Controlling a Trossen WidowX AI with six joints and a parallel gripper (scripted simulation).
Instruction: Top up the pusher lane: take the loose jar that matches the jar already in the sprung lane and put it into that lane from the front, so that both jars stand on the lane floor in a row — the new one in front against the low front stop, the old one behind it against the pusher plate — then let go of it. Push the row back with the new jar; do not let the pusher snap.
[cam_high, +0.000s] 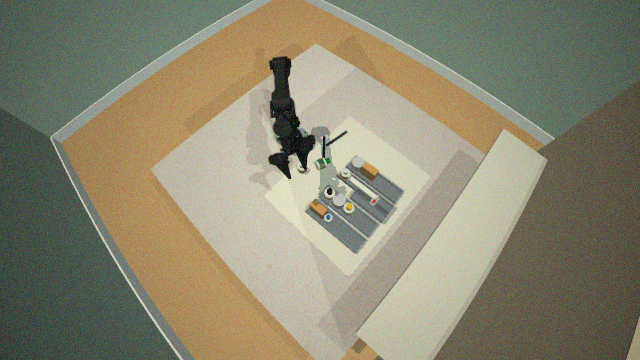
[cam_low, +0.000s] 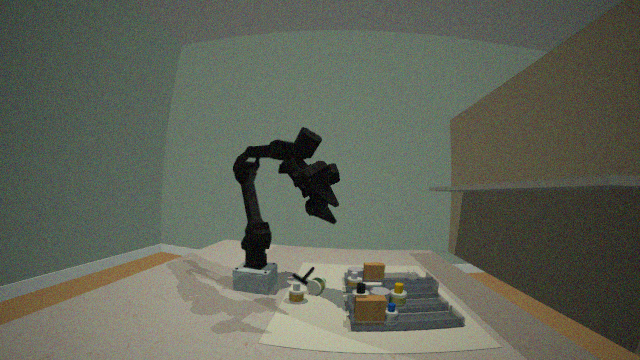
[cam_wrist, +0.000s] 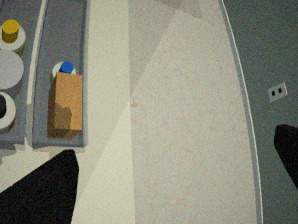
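Right now the green-banded jar is 26 cm below my gripper tip, 20 cm to the left of it and 7 cm behind it. From my gripper tip the other things lie so: shelf 56 cm ahead, 24 cm to the left, 9 cm above; grey lane rack 26 cm below, 22 cm to the left, 21 cm ahead.
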